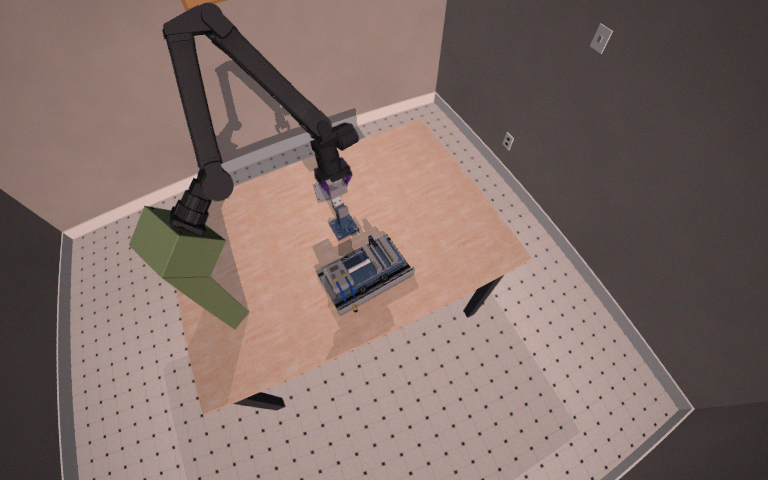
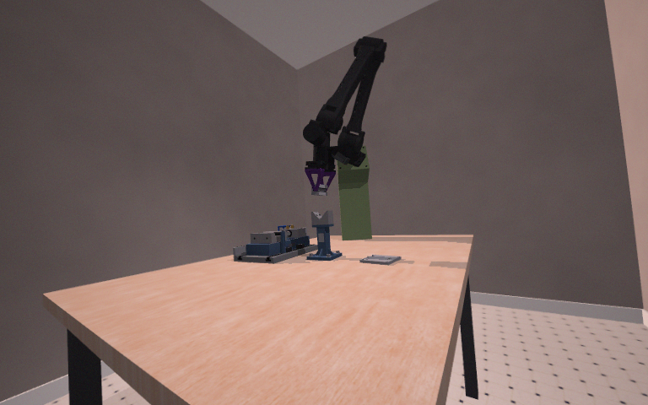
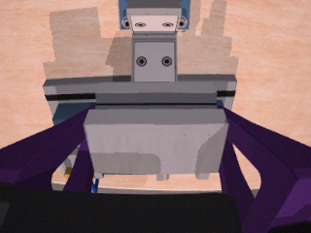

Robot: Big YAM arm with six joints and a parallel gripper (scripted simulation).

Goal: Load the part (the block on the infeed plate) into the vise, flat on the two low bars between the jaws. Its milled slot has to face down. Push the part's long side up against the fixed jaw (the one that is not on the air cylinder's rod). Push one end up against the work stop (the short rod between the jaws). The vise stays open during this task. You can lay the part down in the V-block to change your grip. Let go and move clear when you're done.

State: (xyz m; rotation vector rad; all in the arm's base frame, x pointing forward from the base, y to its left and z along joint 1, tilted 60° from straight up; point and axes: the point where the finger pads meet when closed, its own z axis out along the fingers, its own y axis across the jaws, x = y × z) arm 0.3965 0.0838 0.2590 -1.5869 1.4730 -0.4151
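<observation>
Now: hand right at the part. The rest, counted from my hand: work stop rod 150 mm below, 130 mm to the right, 110 mm ahead; then moving jaw 180 mm to the right, 160 mm below, 100 mm ahead; then cylinder rod 210 mm to the right, 160 mm below, 60 mm ahead.
</observation>
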